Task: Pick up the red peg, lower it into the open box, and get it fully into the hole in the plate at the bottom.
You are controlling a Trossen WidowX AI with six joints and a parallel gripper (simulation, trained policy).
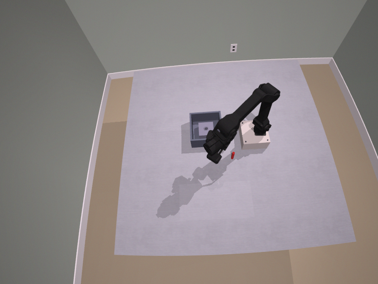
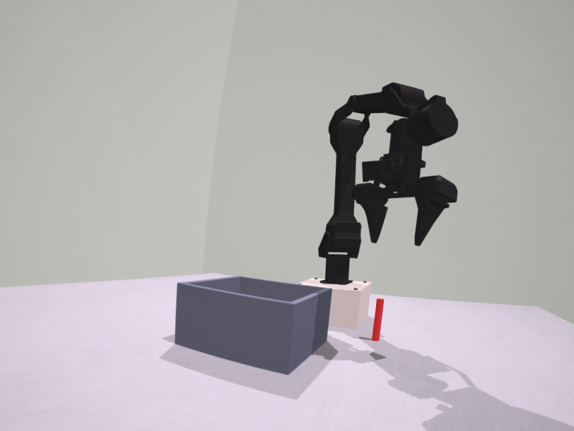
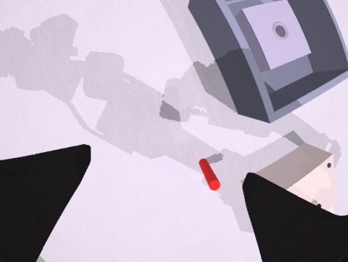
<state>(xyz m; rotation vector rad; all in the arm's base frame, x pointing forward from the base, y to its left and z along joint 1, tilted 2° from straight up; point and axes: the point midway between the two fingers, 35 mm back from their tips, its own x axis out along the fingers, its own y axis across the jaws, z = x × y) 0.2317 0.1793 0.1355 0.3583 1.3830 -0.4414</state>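
My gripper tip is 80 mm past the red peg, 30 mm to the left of it and 140 mm above it. Also, from my gripper tip: pale plate (80 mm ahead, 190 mm to the right, 140 mm below); then grey box (80 mm ahead, 190 mm to the right, 160 mm below).
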